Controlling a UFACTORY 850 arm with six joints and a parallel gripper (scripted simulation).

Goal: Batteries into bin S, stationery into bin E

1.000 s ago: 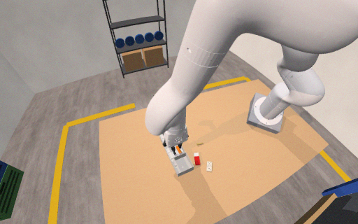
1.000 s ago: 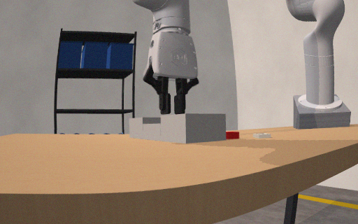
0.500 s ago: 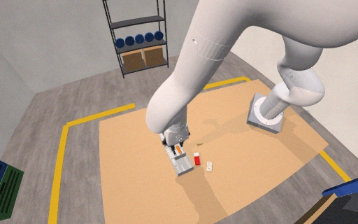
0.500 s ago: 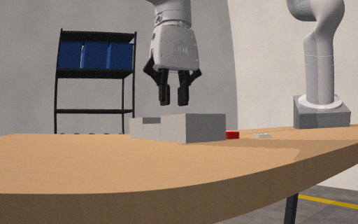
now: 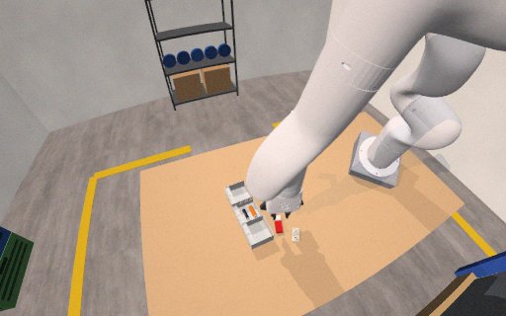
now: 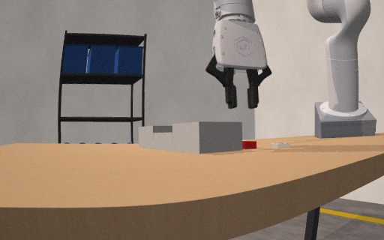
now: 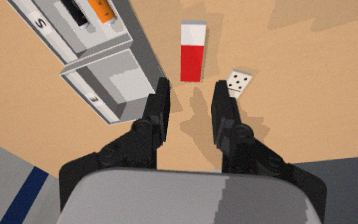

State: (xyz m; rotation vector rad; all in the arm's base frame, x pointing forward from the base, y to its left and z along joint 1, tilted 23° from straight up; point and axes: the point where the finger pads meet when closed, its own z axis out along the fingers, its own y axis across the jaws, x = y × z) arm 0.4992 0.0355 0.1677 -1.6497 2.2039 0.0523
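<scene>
Right now my hand is 9 cm above the eraser. Round my hand: brass bolt 5 cm behind, 8 cm to the right, 9 cm below; then orange battery 7 cm ahead, 7 cm to the right, 8 cm below; then white domino 4 cm behind, 6 cm to the left, 9 cm below.
</scene>
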